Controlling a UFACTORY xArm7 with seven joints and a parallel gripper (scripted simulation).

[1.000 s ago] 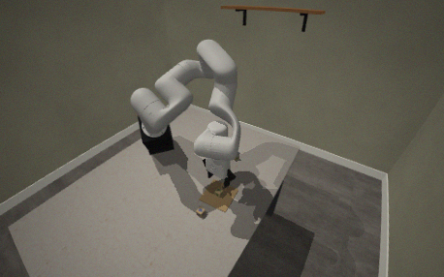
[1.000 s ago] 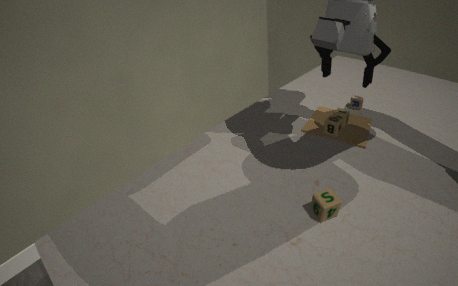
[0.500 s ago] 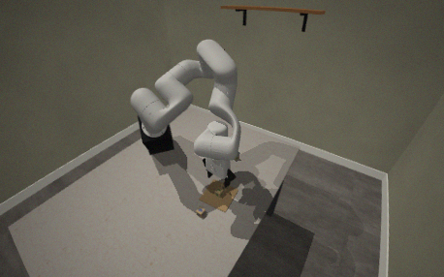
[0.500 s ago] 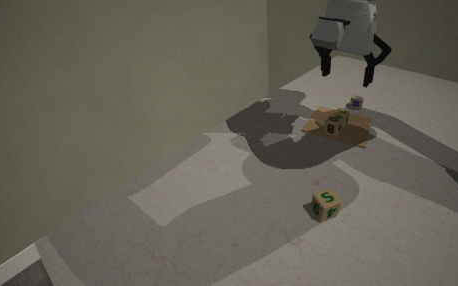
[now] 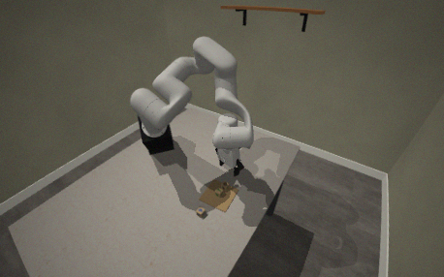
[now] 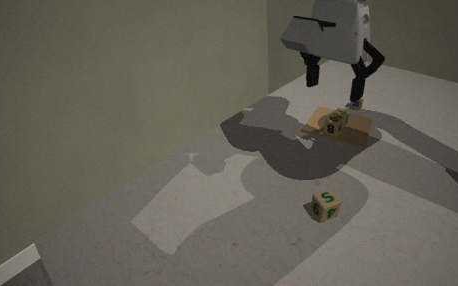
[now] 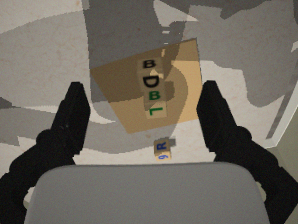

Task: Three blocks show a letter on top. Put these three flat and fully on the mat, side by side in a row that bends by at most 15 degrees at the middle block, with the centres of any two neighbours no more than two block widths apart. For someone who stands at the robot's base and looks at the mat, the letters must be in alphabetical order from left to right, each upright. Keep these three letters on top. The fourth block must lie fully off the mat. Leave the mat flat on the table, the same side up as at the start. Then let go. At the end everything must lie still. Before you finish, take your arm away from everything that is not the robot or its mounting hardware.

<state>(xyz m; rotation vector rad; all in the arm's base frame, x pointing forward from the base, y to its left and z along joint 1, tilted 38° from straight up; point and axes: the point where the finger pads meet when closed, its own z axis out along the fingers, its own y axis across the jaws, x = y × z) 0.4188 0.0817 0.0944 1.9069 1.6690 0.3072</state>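
The wooden block is 60 mm behind my hand, 180 mm to the left of it and 100 mm below it. Also, from my hand: tan mat: 10 mm behind, 80 mm to the right, 110 mm below.
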